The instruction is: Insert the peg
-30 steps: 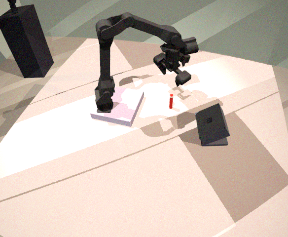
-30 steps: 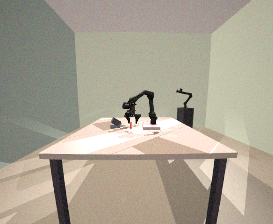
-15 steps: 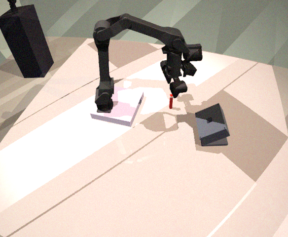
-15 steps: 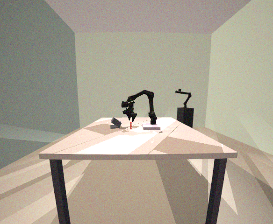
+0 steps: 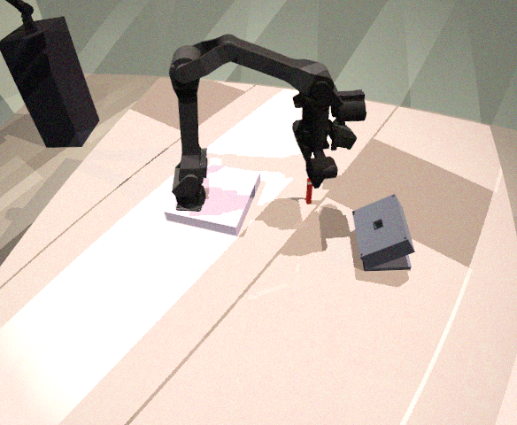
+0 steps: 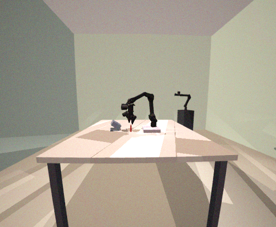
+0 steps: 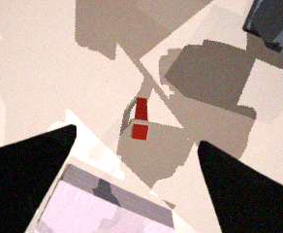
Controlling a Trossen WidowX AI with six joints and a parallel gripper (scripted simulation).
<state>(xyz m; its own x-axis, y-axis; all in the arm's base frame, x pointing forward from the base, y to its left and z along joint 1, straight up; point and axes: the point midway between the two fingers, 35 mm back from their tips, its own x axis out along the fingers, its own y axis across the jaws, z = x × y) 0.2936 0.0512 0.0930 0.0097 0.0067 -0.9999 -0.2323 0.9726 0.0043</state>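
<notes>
Right now the red square peg is 40 mm below my gripper tip. The rest, counted from my gripper tip: panel: 160 mm ahead, 140 mm to the right, 30 mm below.
</notes>
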